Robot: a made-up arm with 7 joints. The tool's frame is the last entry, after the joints. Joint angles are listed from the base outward. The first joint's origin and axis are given. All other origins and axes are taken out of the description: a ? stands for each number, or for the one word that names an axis. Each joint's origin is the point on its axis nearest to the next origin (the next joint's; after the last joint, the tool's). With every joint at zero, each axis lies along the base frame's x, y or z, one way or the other. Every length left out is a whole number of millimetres.
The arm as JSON. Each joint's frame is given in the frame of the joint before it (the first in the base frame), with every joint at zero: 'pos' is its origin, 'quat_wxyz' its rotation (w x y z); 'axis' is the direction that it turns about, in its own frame. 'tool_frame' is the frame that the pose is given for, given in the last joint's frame.
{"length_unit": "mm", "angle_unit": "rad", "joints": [
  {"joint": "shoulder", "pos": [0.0, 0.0, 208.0], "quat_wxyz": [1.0, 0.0, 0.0, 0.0], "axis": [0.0, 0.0, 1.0]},
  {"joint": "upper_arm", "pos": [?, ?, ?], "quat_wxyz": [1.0, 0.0, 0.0, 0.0], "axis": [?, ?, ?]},
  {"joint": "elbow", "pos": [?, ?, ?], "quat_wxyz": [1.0, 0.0, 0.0, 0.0], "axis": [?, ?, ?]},
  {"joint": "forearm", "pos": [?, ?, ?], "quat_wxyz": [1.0, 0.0, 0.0, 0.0], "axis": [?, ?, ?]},
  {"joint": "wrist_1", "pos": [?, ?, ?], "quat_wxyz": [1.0, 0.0, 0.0, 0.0], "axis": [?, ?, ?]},
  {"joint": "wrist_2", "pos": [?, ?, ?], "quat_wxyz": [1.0, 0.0, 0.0, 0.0], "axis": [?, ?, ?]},
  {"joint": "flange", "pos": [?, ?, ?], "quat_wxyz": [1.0, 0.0, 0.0, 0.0], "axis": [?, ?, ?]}
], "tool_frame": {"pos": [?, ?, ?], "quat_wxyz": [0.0, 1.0, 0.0, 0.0]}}
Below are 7 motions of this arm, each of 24 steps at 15 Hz.
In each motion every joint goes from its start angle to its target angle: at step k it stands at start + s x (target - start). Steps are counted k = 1, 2, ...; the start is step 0. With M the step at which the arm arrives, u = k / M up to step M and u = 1 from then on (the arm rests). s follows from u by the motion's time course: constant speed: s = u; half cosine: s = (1 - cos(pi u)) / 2; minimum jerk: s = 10 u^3 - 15 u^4 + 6 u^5.
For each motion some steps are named. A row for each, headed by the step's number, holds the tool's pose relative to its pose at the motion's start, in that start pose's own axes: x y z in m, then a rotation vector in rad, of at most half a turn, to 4 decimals.
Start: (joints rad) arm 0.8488 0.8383 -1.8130 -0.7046 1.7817 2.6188 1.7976
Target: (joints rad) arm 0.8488 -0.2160 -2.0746 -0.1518 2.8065 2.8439 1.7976
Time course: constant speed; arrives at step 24
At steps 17, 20, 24:
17: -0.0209 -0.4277 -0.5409 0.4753 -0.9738 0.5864
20: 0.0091 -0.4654 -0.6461 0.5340 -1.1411 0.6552
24: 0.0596 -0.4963 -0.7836 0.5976 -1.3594 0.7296

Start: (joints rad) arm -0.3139 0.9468 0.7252 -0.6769 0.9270 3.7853 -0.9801
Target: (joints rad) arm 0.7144 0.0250 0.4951 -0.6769 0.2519 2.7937 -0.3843
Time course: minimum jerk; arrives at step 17
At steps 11, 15, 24:
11: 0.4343 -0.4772 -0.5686 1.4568 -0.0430 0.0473
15: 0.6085 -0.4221 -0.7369 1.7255 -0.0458 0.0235
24: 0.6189 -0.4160 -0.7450 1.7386 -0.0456 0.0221

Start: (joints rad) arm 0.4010 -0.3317 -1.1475 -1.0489 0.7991 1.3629 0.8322
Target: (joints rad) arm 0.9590 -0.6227 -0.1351 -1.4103 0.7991 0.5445 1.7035
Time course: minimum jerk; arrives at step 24
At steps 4, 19, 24:
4: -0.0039 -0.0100 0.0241 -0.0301 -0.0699 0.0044
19: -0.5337 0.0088 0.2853 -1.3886 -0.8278 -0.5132
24: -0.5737 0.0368 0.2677 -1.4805 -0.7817 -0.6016

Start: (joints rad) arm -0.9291 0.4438 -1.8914 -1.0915 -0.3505 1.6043 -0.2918
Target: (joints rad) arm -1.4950 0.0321 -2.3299 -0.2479 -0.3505 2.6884 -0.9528
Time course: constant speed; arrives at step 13
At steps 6, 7, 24:
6: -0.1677 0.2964 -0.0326 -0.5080 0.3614 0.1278
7: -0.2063 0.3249 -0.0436 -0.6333 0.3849 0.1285
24: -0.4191 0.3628 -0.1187 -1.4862 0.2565 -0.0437

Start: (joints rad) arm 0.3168 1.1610 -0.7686 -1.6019 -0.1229 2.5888 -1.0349
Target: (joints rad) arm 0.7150 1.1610 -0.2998 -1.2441 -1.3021 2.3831 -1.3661
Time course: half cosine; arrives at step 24
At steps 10, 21, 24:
10: 0.2223 -0.0941 -0.1625 -0.2684 -0.0537 -0.6461
21: 0.4328 -0.3654 -0.4229 -0.9113 -0.3387 -1.4091
24: 0.4402 -0.3854 -0.4384 -0.9602 -0.3656 -1.4420

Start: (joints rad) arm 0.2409 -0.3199 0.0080 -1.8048 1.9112 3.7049 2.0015
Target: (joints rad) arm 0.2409 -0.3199 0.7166 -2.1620 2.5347 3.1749 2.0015
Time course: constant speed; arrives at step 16
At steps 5, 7, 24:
5: 0.1331 0.0380 -0.0246 -0.1856 0.3387 0.0277
7: 0.1870 0.0473 -0.0436 -0.2474 0.4705 0.0396
24: 0.4100 0.0338 -0.1801 -0.4293 1.0209 0.1020

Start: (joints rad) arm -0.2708 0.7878 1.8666 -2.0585 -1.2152 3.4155 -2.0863
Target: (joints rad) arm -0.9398 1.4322 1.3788 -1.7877 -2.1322 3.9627 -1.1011
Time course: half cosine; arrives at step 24
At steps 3, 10, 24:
3: -0.0096 -0.0238 -0.0216 0.0095 -0.0386 0.0244
10: -0.0376 -0.2058 -0.2459 0.0659 -0.3375 0.2077
24: 0.1761 -0.3799 -0.6993 0.0837 -0.6921 0.5293

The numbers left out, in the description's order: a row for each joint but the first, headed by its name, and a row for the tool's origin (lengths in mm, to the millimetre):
upper_arm: xyz 0.0 0.0 0.0, axis 0.0 1.0 0.0
elbow: xyz 0.0 0.0 464.0, axis 0.0 0.0 1.0
forearm: xyz 105.0 0.0 0.0, axis 0.0 -1.0 0.0
wrist_1: xyz -103.0 0.0 481.0, axis 0.0 0.0 1.0
wrist_2: xyz 0.0 0.0 0.0, axis 0.0 -1.0 0.0
flange: xyz 118.0 0.0 0.0, axis 0.0 0.0 -1.0
tool: xyz 0.0 0.0 0.0

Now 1 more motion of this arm.
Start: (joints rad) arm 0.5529 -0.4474 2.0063 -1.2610 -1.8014 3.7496 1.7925
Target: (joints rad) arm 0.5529 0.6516 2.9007 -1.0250 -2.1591 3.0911 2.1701
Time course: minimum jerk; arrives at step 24
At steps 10, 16, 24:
10: 0.1473 0.0178 -0.1798 -0.0123 0.4479 0.2195
16: 0.2468 0.0665 -0.5620 -0.0242 1.1137 0.5182
24: 0.2182 0.0887 -0.7836 -0.0151 1.4596 0.6648

